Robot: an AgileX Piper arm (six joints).
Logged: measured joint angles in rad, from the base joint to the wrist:
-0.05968 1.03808 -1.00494 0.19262 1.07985 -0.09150
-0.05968 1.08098 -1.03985 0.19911 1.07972 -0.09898
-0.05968 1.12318 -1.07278 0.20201 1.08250 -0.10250
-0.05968 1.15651 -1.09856 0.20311 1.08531 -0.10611
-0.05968 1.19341 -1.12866 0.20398 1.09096 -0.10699
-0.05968 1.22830 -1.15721 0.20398 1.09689 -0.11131
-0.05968 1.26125 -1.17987 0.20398 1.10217 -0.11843
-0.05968 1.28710 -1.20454 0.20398 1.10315 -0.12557
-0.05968 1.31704 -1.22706 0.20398 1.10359 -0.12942
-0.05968 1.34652 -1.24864 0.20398 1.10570 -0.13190
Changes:
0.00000 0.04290 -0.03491 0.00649 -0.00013 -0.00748
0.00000 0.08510 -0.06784 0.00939 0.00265 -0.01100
0.00000 0.11843 -0.09362 0.01049 0.00546 -0.01461
0.00000 0.15533 -0.12372 0.01136 0.01111 -0.01549
0.00000 0.19022 -0.15227 0.01136 0.01704 -0.01981
0.00000 0.22317 -0.17493 0.01136 0.02232 -0.02693
0.00000 0.24902 -0.19960 0.01136 0.02330 -0.03407
0.00000 0.27896 -0.22212 0.01136 0.02374 -0.03792
0.00000 0.30844 -0.24370 0.01136 0.02585 -0.04040

